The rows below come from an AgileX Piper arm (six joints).
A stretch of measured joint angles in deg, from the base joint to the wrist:
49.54, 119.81, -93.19, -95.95, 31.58, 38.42
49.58, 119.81, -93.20, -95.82, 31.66, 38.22
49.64, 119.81, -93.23, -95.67, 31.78, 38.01
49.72, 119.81, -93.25, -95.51, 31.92, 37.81
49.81, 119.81, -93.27, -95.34, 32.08, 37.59
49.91, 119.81, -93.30, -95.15, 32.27, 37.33
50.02, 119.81, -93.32, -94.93, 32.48, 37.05
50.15, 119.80, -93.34, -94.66, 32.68, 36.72
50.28, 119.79, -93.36, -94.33, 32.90, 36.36
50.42, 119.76, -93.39, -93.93, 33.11, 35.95
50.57, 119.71, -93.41, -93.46, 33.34, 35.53
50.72, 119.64, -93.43, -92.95, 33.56, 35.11
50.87, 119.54, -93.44, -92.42, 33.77, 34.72
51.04, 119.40, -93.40, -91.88, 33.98, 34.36
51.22, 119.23, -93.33, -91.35, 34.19, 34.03
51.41, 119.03, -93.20, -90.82, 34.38, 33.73
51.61, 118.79, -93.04, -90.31, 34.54, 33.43
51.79, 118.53, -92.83, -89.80, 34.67, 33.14
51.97, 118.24, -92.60, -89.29, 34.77, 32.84
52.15, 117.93, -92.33, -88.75, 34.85, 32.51
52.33, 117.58, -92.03, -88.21, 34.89, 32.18
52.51, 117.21, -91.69, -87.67, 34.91, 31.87
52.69, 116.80, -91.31, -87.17, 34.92, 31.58
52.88, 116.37, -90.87, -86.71, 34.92, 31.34
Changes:
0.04, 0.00, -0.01, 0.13, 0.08, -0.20
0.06, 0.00, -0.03, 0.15, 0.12, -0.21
0.08, 0.00, -0.02, 0.16, 0.14, -0.20
0.09, 0.00, -0.02, 0.17, 0.16, -0.22
0.10, 0.00, -0.03, 0.19, 0.19, -0.26
0.11, 0.00, -0.02, 0.22, 0.21, -0.28
0.13, -0.01, -0.02, 0.27, 0.20, -0.33
0.13, -0.01, -0.02, 0.33, 0.22, -0.36
0.14, -0.03, -0.03, 0.40, 0.21, -0.41
0.15, -0.05, -0.02, 0.47, 0.23, -0.42
0.15, -0.07, -0.02, 0.51, 0.22, -0.42
0.15, -0.10, -0.01, 0.53, 0.21, -0.39
0.17, -0.14, 0.04, 0.54, 0.21, -0.36
0.18, -0.17, 0.07, 0.53, 0.21, -0.33
0.19, -0.20, 0.13, 0.53, 0.19, -0.30
0.20, -0.24, 0.16, 0.51, 0.16, -0.30
0.18, -0.26, 0.21, 0.51, 0.13, -0.29
0.18, -0.29, 0.23, 0.51, 0.10, -0.30
0.18, -0.31, 0.27, 0.54, 0.08, -0.33
0.18, -0.35, 0.30, 0.54, 0.04, -0.33
0.18, -0.37, 0.34, 0.54, 0.02, -0.31
0.18, -0.41, 0.38, 0.50, 0.01, -0.29
0.19, -0.43, 0.44, 0.46, 0.00, -0.24

